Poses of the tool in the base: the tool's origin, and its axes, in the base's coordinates. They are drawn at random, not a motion.
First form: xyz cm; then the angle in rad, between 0 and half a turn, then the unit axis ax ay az.
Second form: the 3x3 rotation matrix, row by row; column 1 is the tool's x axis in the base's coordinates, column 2 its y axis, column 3 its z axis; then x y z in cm. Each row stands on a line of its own. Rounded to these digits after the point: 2 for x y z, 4 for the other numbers.
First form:
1: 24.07 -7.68 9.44 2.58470 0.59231 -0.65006 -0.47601
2: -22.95 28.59 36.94 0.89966 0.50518 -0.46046 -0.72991
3: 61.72 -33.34 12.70 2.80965 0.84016 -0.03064 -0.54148
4: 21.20 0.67 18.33 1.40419 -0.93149 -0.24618 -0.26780
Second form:
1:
-0.2002 -0.4603 -0.8649
-0.9635 -0.0676 0.2591
-0.1777 0.8852 -0.4300
24.07 -7.68 9.44

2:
0.7184 0.4836 -0.5000
-0.6596 0.7020 -0.2685
0.2212 0.5227 0.8233
-22.95 28.59 36.94

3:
0.4278 0.1264 -0.8950
-0.2265 -0.9436 -0.2415
-0.8750 0.3061 -0.3750
61.72 -33.34 12.70

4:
0.8896 0.4554 -0.0347
-0.0728 0.2164 0.9736
0.4509 -0.8636 0.2257
21.20 0.67 18.33

